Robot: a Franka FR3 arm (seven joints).
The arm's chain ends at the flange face. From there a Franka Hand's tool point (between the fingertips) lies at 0.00 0.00 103.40 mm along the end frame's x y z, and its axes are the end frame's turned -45 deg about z.
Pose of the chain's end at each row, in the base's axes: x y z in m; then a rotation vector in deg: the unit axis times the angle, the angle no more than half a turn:
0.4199, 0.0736, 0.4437, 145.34, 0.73, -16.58
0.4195, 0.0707, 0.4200, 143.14, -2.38, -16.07
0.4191, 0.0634, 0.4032, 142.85, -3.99, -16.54
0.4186, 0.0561, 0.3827, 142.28, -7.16, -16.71
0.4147, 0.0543, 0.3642, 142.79, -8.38, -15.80
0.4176, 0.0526, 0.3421, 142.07, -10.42, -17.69
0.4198, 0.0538, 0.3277, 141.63, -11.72, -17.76
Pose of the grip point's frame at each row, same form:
0.3989, 0.0165, 0.3601, 138.45, 58.16, -33.35
0.3978, 0.0107, 0.3386, 137.55, 54.31, -33.81
0.3961, 0.0034, 0.3222, 138.00, 52.70, -34.36
0.3940, -0.0039, 0.3022, 138.76, 49.46, -34.71
0.3908, -0.0049, 0.2829, 139.55, 48.43, -33.60
0.3904, -0.0065, 0.2618, 140.02, 46.32, -35.65
0.3919, -0.0055, 0.2477, 140.14, 44.91, -35.86

